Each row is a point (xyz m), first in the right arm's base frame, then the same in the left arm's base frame.
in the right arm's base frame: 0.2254 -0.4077 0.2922
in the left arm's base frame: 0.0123 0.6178 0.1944
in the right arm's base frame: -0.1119 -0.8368 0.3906
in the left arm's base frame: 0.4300 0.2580 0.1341
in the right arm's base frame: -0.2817 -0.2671 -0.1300
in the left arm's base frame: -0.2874 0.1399 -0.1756
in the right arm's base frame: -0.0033 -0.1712 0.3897
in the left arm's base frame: -0.1920 0.3946 0.3562
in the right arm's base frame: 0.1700 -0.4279 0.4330
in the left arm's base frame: 0.0742 0.5544 0.3187
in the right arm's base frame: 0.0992 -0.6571 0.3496
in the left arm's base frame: 0.2591 0.4783 0.1620
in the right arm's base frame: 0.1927 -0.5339 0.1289
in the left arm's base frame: 0.0761 0.5884 -0.0024
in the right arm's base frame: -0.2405 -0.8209 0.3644
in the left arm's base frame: 0.3990 0.1317 0.1101
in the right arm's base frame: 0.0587 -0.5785 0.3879
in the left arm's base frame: 0.1952 0.4393 0.2226
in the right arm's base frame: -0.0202 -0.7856 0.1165
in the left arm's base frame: 0.2973 0.3659 -0.1044
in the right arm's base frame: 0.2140 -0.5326 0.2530
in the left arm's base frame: 0.1167 0.6032 0.1159
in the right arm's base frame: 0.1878 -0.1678 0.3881
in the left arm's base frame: -0.1848 0.5855 0.3625
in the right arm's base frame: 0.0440 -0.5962 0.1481
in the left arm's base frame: 0.1326 0.4364 -0.0100
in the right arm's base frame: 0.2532 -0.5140 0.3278
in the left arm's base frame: 0.1258 0.6392 0.1940
